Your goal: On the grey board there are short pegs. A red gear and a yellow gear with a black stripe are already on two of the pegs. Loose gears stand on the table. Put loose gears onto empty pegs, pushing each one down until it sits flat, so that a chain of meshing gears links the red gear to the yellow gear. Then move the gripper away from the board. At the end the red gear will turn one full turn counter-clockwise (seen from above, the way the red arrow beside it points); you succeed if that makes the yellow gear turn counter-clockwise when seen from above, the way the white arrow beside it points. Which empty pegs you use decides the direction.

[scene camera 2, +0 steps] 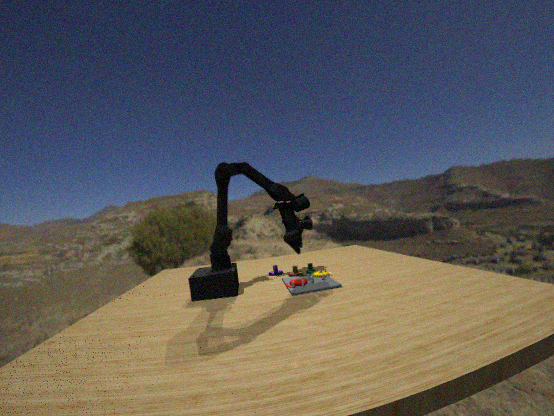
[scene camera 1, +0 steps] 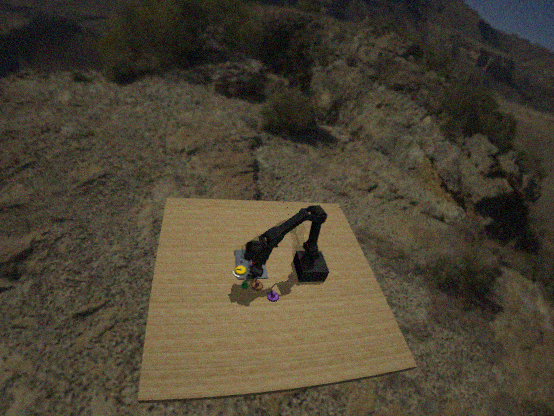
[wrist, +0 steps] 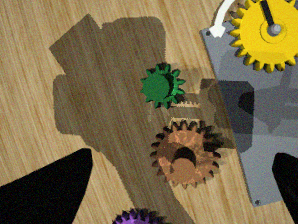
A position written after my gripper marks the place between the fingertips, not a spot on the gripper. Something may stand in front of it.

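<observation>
A brown gear point(wrist: 184, 155) and a green gear point(wrist: 161, 86) are visible. My gripper point(wrist: 183, 160) is open and holds nothing.
</observation>
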